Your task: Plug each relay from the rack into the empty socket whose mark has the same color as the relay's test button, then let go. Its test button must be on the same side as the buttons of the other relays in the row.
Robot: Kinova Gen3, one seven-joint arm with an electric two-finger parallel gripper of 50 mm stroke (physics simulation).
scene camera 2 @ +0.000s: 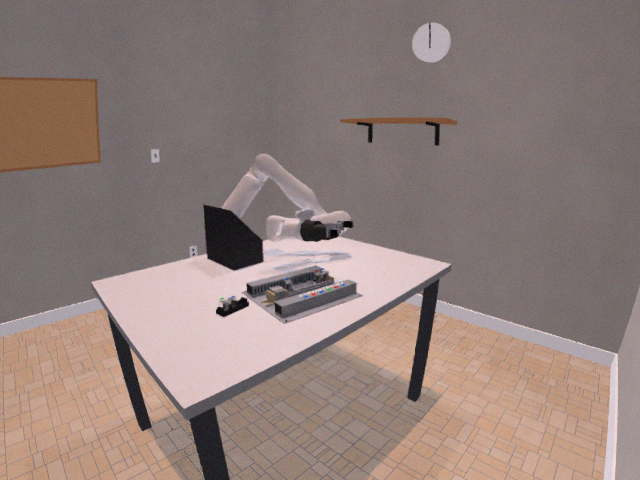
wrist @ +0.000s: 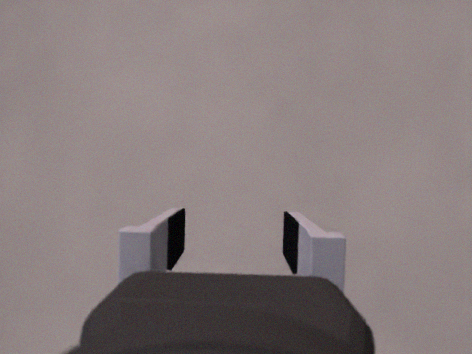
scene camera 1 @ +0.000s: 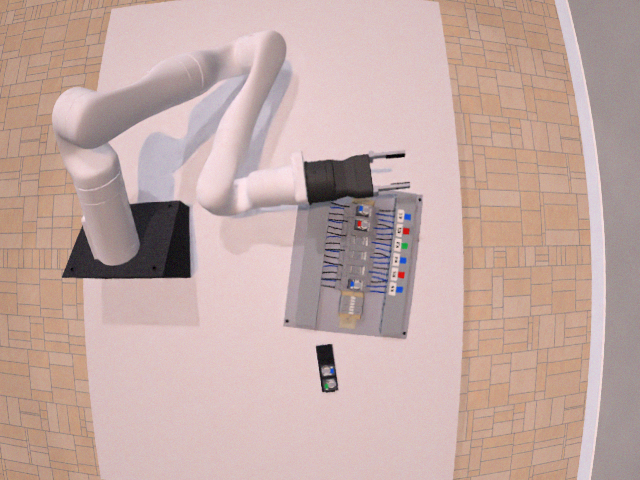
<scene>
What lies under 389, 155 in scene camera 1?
My gripper.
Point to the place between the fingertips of my gripper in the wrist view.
234, 231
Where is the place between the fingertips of my gripper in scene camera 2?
348, 225
</scene>
